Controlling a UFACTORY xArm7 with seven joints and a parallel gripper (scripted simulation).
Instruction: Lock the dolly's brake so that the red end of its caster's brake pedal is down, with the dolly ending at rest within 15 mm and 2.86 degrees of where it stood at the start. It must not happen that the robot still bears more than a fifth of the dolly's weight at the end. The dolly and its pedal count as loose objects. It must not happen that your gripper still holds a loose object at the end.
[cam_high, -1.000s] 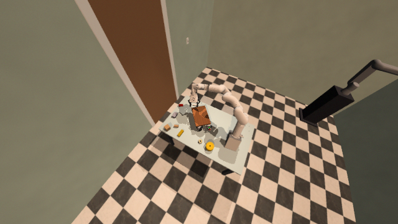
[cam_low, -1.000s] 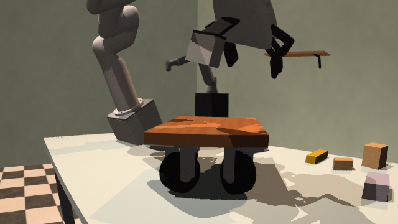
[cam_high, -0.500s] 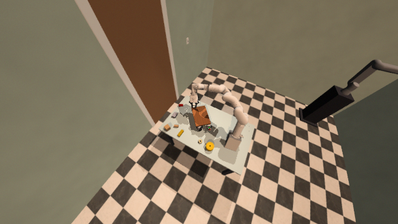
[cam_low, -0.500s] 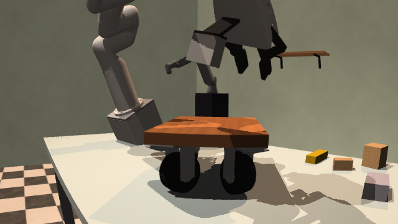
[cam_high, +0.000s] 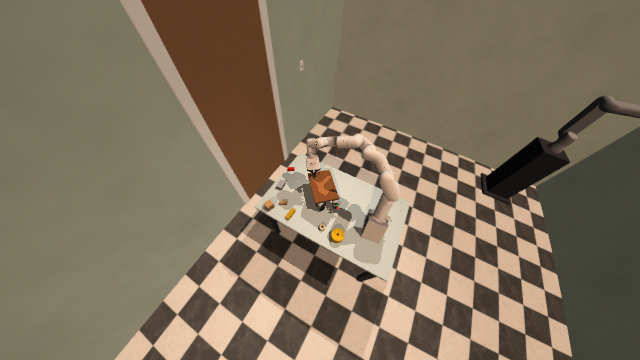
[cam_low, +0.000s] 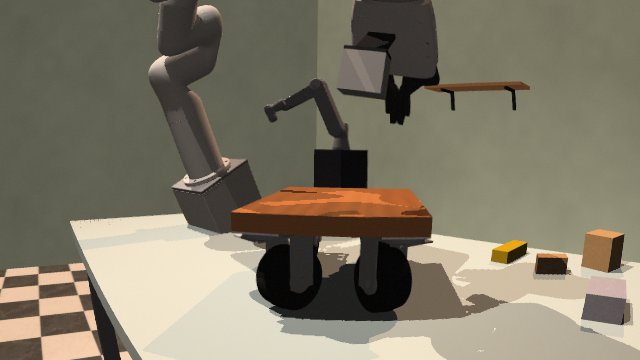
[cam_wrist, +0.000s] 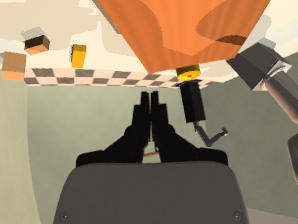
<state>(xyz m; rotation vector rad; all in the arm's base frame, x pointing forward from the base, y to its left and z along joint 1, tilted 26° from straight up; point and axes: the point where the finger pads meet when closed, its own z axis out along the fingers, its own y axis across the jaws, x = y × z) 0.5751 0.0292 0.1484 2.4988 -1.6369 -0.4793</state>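
The brake pedal is 26 cm behind my hand, 9 cm to the left of it and 16 cm below it. Also, from my hand: red block: 31 cm ahead, 11 cm to the right, 23 cm below; then lilac block: 29 cm ahead, 9 cm to the left, 23 cm below; then cube: 26 cm ahead, 31 cm to the left, 21 cm below.
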